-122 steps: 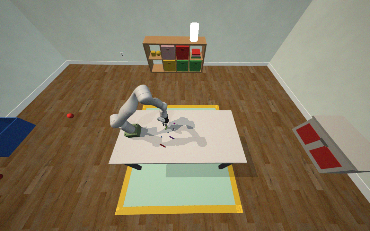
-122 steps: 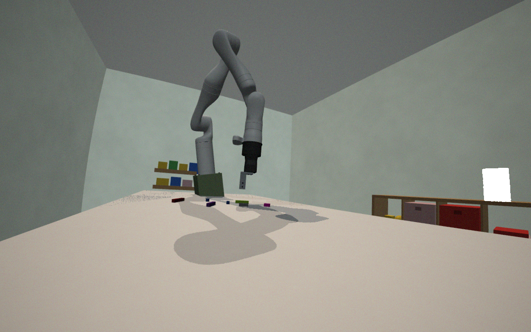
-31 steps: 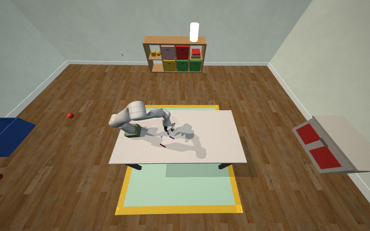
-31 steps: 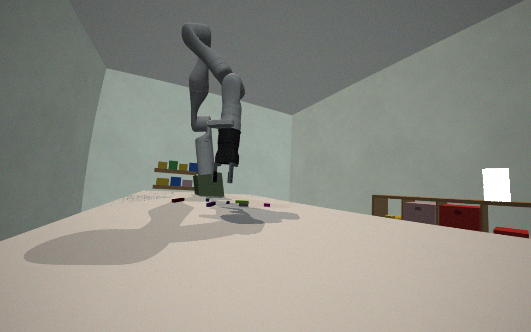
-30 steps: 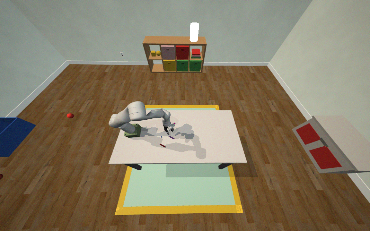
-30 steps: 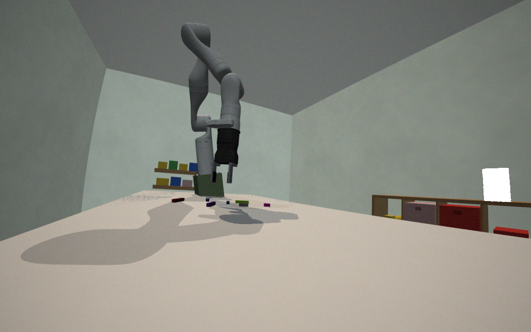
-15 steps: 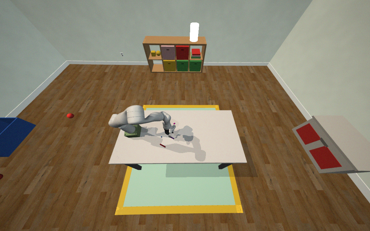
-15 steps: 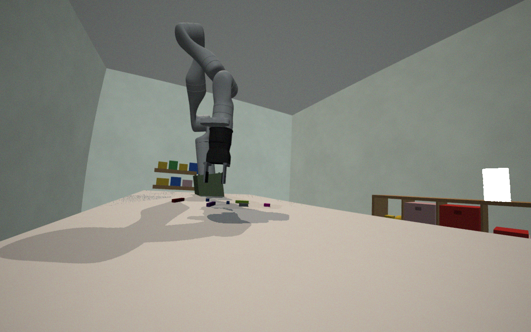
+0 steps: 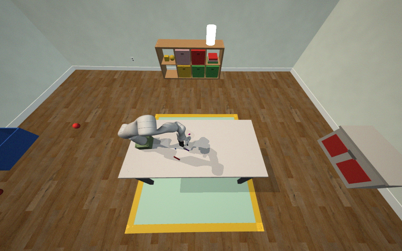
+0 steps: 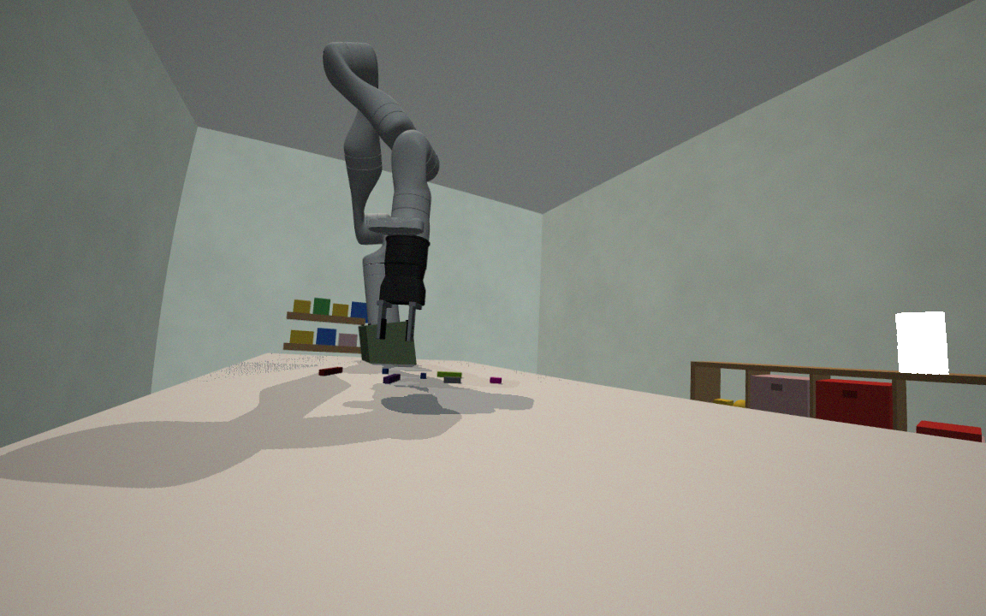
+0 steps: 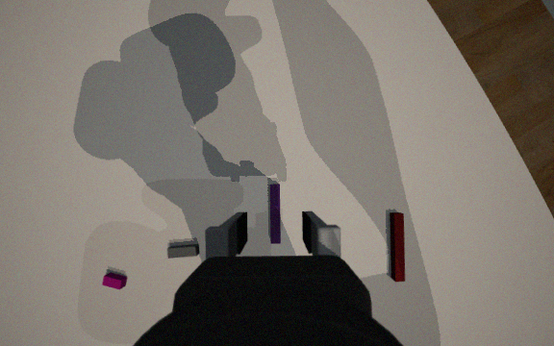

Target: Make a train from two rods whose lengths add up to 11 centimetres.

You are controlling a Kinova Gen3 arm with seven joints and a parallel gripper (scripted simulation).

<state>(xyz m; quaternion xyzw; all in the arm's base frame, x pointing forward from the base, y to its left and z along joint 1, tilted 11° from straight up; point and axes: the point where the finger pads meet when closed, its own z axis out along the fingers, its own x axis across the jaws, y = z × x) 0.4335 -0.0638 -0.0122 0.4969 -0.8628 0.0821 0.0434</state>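
Right now the purple rod is 80 mm below my hand. Round my hand: small blue rod (50 mm behind, 70 mm to the left, 80 mm below); grey rod (20 mm ahead, 100 mm to the left, 80 mm below); red rod (100 mm behind, 90 mm to the right, 80 mm below).
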